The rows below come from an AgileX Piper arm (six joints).
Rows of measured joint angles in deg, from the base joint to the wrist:
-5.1, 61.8, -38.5, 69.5, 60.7, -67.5
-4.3, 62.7, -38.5, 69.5, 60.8, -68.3
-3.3, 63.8, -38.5, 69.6, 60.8, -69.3
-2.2, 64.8, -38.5, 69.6, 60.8, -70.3
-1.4, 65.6, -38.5, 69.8, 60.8, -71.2
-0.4, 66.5, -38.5, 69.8, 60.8, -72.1
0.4, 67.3, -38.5, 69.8, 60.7, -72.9
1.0, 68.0, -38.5, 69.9, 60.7, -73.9
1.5, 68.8, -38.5, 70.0, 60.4, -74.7
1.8, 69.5, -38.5, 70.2, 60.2, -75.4
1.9, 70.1, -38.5, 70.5, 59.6, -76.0
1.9, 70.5, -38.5, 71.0, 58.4, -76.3
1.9, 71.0, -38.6, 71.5, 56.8, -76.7
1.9, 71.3, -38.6, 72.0, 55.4, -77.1
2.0, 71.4, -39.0, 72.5, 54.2, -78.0
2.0, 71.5, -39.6, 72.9, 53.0, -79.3
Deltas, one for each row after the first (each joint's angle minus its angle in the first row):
0.8, 0.9, 0.0, 0.0, 0.1, -0.8
1.8, 2.0, 0.0, 0.1, 0.1, -1.8
2.9, 3.0, 0.0, 0.1, 0.1, -2.8
3.7, 3.8, 0.0, 0.3, 0.1, -3.7
4.7, 4.7, 0.0, 0.3, 0.1, -4.6
5.5, 5.5, 0.0, 0.3, 0.0, -5.4
6.1, 6.2, 0.0, 0.4, 0.0, -6.4
6.6, 7.0, 0.0, 0.5, -0.3, -7.2
6.9, 7.7, 0.0, 0.7, -0.5, -7.9
7.0, 8.3, 0.0, 1.0, -1.1, -8.5
7.0, 8.7, 0.0, 1.5, -2.3, -8.8
7.0, 9.2, -0.1, 2.0, -3.9, -9.2
7.0, 9.5, -0.1, 2.5, -5.3, -9.6
7.1, 9.6, -0.5, 3.0, -6.5, -10.5
7.1, 9.7, -1.1, 3.4, -7.7, -11.8

